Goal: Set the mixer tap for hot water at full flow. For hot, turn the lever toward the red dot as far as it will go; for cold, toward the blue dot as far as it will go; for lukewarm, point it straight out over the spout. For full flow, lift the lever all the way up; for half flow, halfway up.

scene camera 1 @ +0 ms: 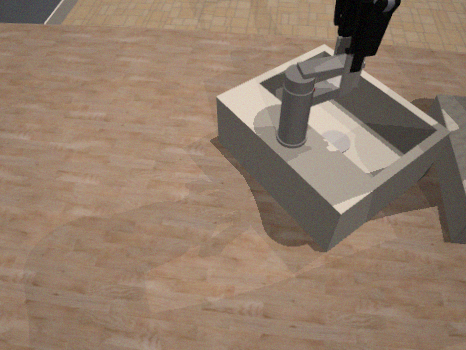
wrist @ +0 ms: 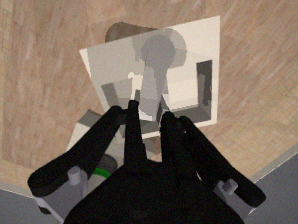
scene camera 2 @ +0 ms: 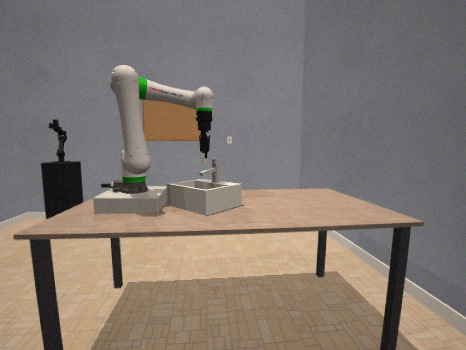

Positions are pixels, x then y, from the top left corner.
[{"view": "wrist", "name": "gripper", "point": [147, 98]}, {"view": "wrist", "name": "flat lever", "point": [156, 66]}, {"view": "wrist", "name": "sink basin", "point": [116, 69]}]
